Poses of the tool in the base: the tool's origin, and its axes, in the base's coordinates. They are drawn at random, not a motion.
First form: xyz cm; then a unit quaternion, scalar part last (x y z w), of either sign.
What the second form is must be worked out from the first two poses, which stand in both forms.
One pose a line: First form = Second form
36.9, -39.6, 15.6, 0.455, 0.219, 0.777, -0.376 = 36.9, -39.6, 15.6, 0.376, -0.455, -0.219, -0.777
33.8, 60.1, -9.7, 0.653, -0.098, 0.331, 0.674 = 33.8, 60.1, -9.7, 0.674, 0.653, -0.098, 0.331
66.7, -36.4, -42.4, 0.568, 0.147, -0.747, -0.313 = 66.7, -36.4, -42.4, 0.313, -0.568, -0.147, 0.747
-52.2, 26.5, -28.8, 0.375, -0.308, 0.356, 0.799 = -52.2, 26.5, -28.8, 0.799, 0.375, -0.308, 0.356
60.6, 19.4, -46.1, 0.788, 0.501, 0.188, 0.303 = 60.6, 19.4, -46.1, 0.303, 0.788, 0.501, 0.188
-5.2, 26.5, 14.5, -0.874, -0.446, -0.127, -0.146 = -5.2, 26.5, 14.5, 0.146, 0.874, 0.446, 0.127
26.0, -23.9, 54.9, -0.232, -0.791, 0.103, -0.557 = 26.0, -23.9, 54.9, 0.557, 0.232, 0.791, -0.103
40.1, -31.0, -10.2, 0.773, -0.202, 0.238, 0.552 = 40.1, -31.0, -10.2, 0.552, 0.773, -0.202, 0.238
